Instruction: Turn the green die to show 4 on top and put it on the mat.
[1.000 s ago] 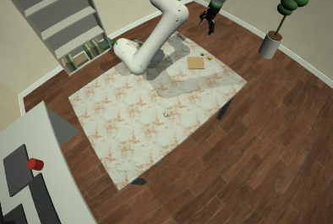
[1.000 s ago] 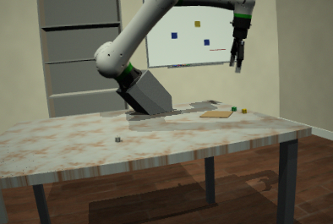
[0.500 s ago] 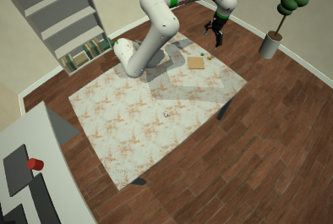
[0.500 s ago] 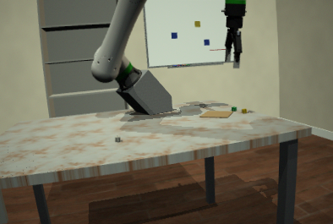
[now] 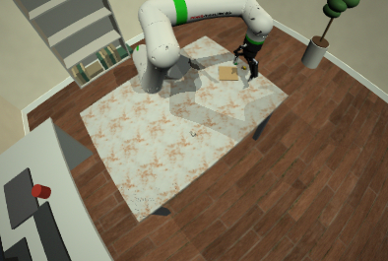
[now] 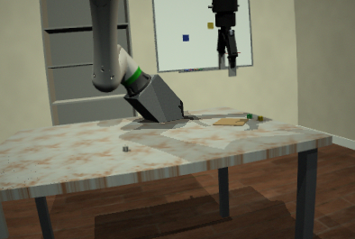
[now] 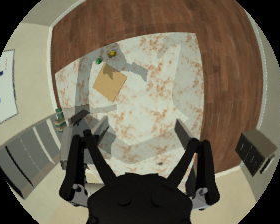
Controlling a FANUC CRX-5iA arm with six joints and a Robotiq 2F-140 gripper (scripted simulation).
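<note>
Right now the grey die is 3 cm behind my hand, 41 cm to the right of it and 24 cm below it. The rest, counted from my hand: tan mat: 18 cm behind, 13 cm to the left, 25 cm below; green die: 19 cm behind, 25 cm to the left, 24 cm below; yellow die: 11 cm behind, 25 cm to the left, 24 cm below.
</note>
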